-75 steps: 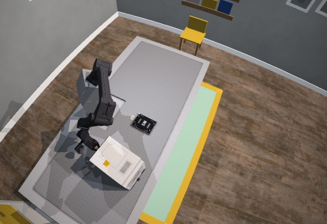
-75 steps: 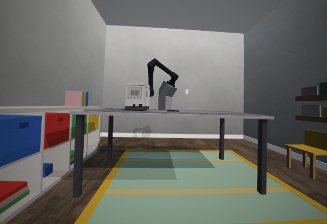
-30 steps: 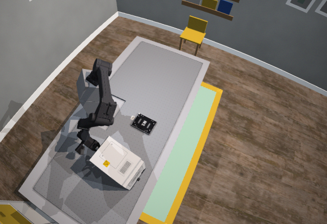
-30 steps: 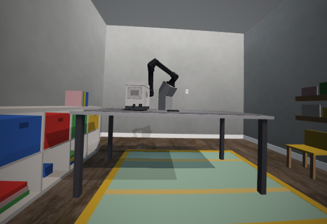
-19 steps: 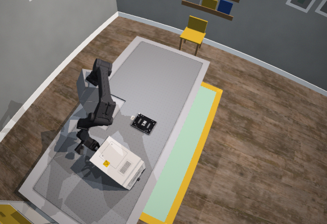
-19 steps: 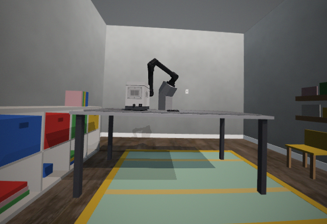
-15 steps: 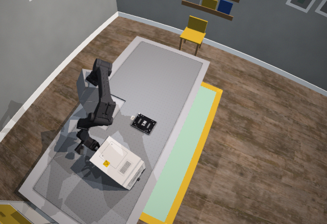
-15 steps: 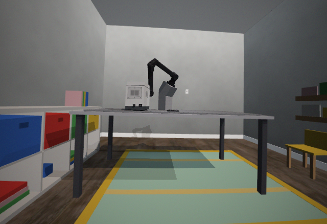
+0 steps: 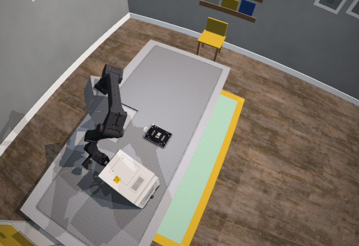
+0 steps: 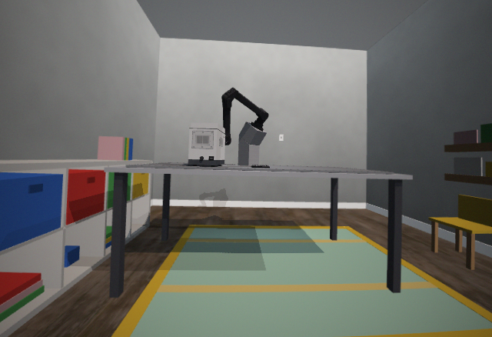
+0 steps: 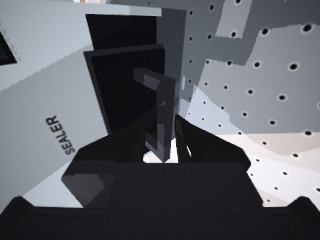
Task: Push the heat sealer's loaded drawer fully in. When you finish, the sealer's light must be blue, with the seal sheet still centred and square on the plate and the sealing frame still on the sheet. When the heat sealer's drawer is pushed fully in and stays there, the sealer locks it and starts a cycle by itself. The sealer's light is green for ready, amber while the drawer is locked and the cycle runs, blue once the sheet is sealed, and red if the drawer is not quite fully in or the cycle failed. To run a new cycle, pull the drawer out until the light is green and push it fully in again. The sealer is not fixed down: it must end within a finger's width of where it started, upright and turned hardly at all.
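Right now my hand is 10 cm short of the dark sealer drawer, 1 cm to the left of it and 1 cm above it.
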